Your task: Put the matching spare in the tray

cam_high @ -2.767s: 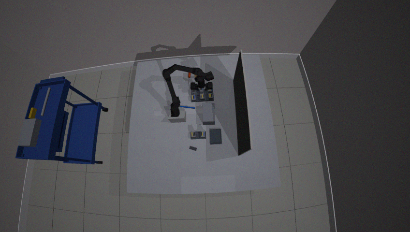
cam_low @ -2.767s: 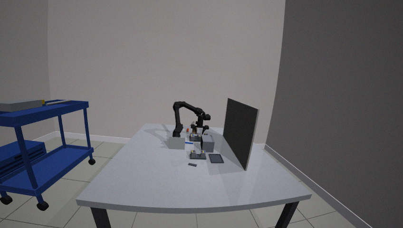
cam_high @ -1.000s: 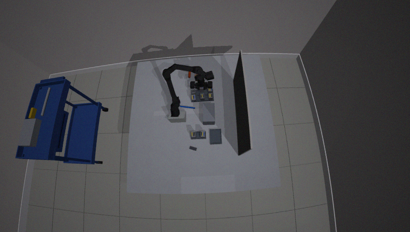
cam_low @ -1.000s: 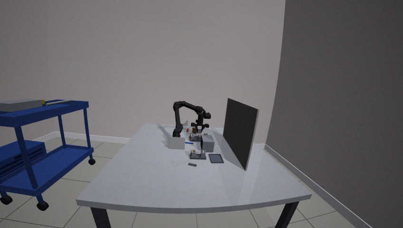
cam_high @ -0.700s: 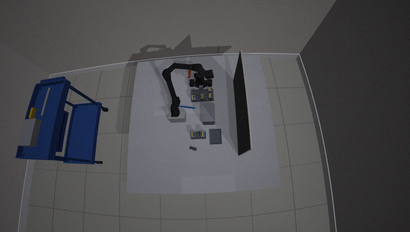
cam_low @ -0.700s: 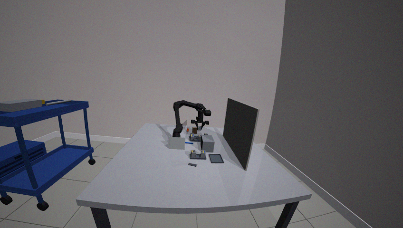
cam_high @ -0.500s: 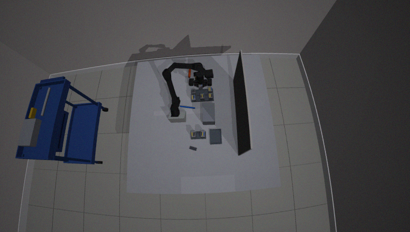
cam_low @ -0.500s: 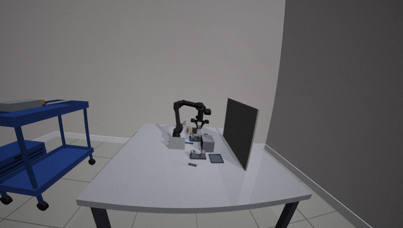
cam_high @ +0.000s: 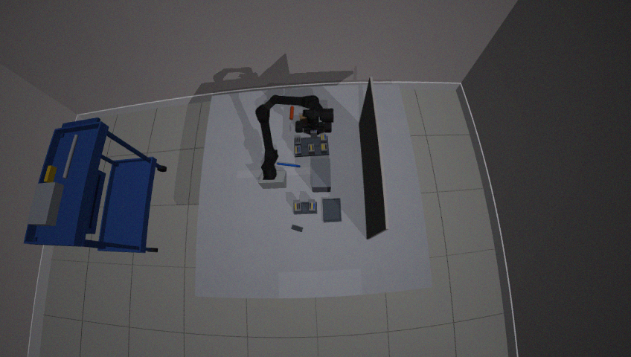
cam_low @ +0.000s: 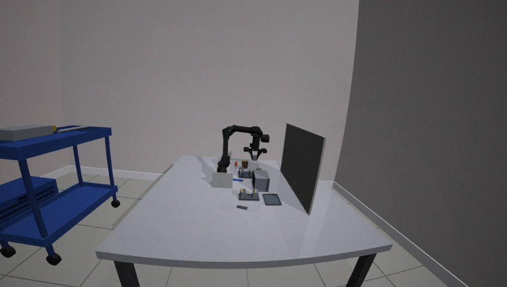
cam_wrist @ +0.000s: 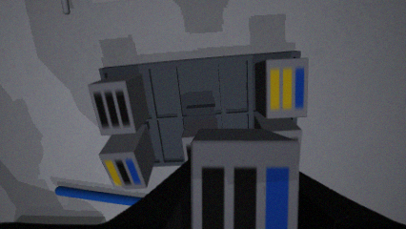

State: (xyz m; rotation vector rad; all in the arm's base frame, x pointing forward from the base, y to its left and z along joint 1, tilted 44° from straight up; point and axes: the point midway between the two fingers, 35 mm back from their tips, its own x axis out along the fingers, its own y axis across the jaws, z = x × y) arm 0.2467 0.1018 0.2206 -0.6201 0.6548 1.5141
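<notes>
Now: the dark tray 10 cm ahead of my gripper tip, 40 cm to the right of it and 13 cm below it. Round my gripper tip: tall dark panel: 28 cm ahead, 21 cm to the right, 9 cm above; then grey mounted unit: 4 cm ahead, 20 cm to the right, 8 cm below; then blue pen: 15 cm behind, 13 cm to the right, 13 cm below.
</notes>
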